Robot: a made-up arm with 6 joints.
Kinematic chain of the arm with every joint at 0, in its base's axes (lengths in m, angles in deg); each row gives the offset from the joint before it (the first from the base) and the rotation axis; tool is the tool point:
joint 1: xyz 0 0 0.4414 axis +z
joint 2: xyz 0 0 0 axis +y
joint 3: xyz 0 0 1.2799 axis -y
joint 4: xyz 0 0 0 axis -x
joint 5: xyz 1.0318 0 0 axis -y
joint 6: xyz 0 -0.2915 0 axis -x
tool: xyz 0 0 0
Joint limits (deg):
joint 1: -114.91..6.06
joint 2: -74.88..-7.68
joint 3: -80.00..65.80
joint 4: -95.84..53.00
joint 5: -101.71..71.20
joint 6: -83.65..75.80
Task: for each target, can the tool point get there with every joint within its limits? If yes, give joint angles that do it. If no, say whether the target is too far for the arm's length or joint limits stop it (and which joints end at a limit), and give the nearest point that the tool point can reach.
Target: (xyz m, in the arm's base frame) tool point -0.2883 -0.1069 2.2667
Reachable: yes | joints -88.77 -30.06 12.65 4.75 -64.89 -66.97
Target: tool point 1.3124 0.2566 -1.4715
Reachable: no: joint limits stop it (at a limit: joint 1, joint 2, joint 3, joint 4) | nearest point 0.1254 0.1995 0.3943 | short by 2.212 m
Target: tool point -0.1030 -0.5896 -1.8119
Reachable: no: joint limits stop it (at a limit: joint 1, joint 2, joint 3) | nearest point -0.2250 -0.0901 0.4003 | short by 2.271 m
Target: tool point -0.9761 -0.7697 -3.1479
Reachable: no: too far | nearest point -0.2271 -0.0733 0.3970 | short by 3.689 m
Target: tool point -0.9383 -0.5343 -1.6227
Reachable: no: joint limits stop it (at a limit: joint 1, joint 2, joint 3) | nearest point -0.2267 -0.0767 0.3976 | short by 2.190 m
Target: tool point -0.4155 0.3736 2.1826
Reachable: yes | joints -46.02 -52.77 27.34 -82.20 40.56 -56.76
